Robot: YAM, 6 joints.
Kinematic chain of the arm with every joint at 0, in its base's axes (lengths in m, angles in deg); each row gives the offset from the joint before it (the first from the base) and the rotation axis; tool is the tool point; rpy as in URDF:
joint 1: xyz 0 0 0.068 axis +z
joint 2: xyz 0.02 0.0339 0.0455 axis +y
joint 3: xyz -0.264 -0.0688 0 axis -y
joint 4: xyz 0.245 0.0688 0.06 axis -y
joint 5: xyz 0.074 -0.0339 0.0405 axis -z
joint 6: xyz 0.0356 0 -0.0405 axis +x
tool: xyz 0 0 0 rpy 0 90 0
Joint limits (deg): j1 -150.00..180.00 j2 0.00..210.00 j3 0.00..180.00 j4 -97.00..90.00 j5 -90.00..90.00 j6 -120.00..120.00
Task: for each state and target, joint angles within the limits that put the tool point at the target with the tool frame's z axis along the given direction. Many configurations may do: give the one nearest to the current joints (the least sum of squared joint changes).
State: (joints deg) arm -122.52 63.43 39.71 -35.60 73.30 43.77
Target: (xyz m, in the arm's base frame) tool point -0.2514 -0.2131 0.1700 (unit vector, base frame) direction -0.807 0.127 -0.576
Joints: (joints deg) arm -135.66 95.83 51.27 -5.14 40.93 43.77
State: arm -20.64 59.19 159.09 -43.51 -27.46 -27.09
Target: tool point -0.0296 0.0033 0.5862 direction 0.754 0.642 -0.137
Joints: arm 19.11 65.29 151.25 -94.40 -21.09 -27.09
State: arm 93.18 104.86 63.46 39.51 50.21 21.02
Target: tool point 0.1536 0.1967 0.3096 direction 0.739 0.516 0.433
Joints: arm 54.48 67.86 31.37 63.51 17.56 21.02
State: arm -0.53 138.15 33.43 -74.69 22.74 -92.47
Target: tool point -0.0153 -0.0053 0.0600 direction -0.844 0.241 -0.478
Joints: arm -43.24 105.56 0.10 -43.04 23.76 -92.47
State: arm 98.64 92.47 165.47 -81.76 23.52 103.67
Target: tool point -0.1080 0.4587 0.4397 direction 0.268 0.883 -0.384
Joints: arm 105.38 131.45 161.51 -56.27 29.53 103.67
